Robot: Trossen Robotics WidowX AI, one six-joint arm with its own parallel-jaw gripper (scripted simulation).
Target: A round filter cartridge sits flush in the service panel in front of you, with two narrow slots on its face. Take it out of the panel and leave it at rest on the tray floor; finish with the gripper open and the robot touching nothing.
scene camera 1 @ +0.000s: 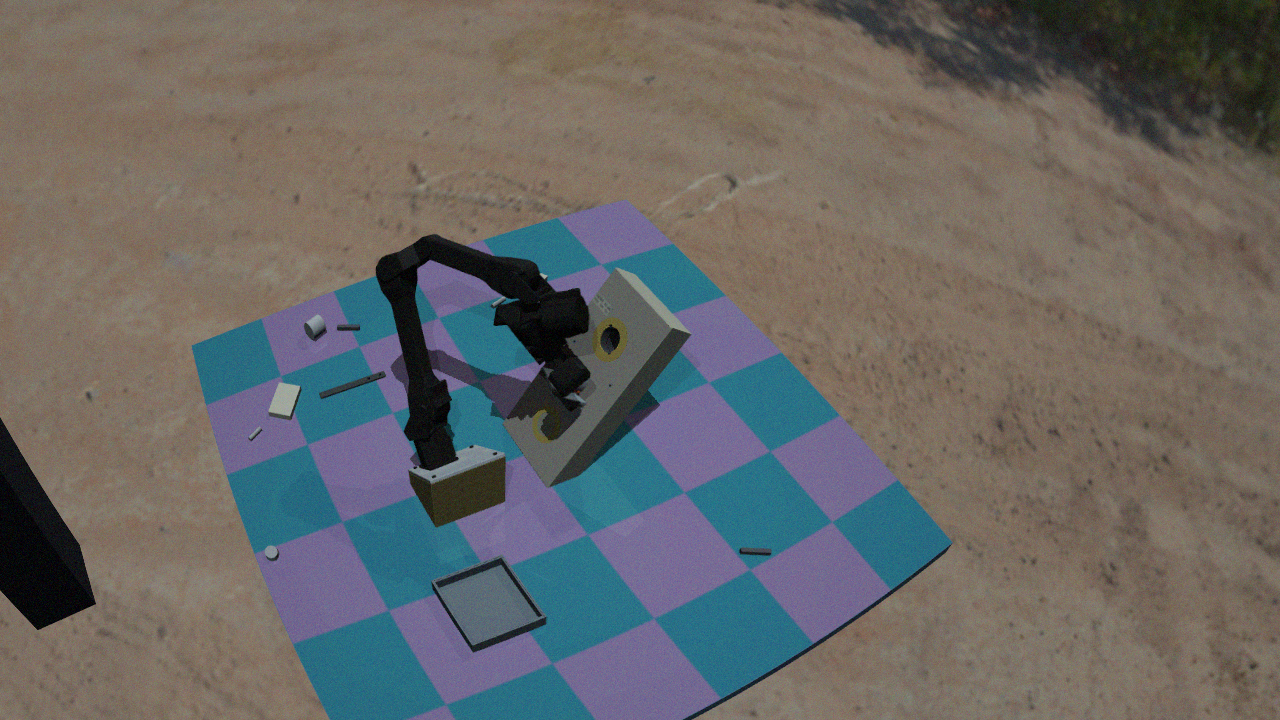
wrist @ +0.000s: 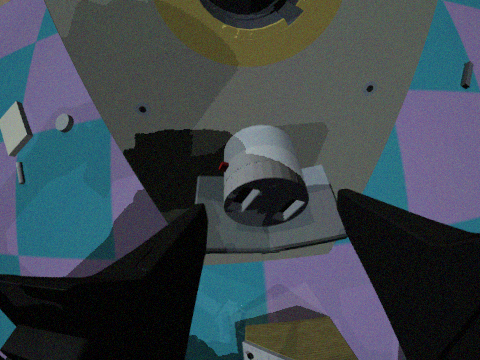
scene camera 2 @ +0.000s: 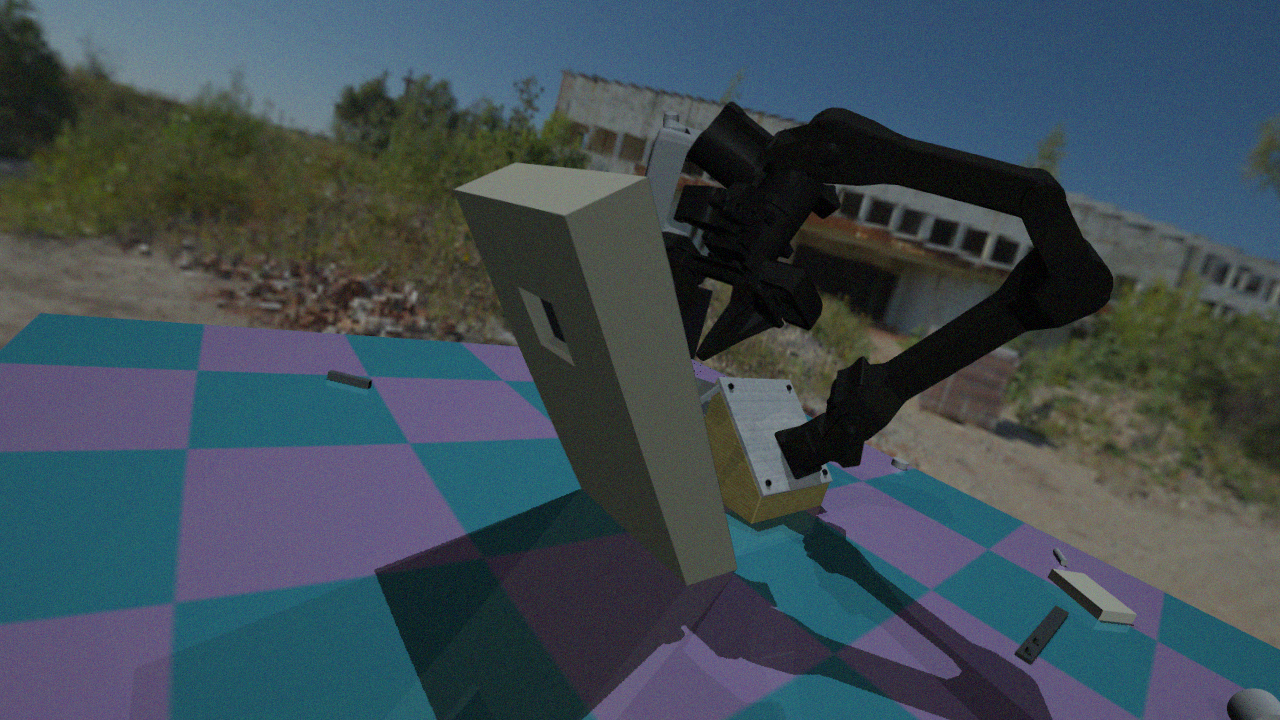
Labels:
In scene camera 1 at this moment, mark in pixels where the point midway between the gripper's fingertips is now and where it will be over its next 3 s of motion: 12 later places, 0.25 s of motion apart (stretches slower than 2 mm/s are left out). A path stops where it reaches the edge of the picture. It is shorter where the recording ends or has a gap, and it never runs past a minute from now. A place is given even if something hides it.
My gripper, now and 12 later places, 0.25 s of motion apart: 565, 371; 567, 375; 569, 377; 570, 377; 575, 370; 574, 363; 569, 352; 566, 345; 574, 357; 586, 375; 588, 390; 586, 417; 580, 449

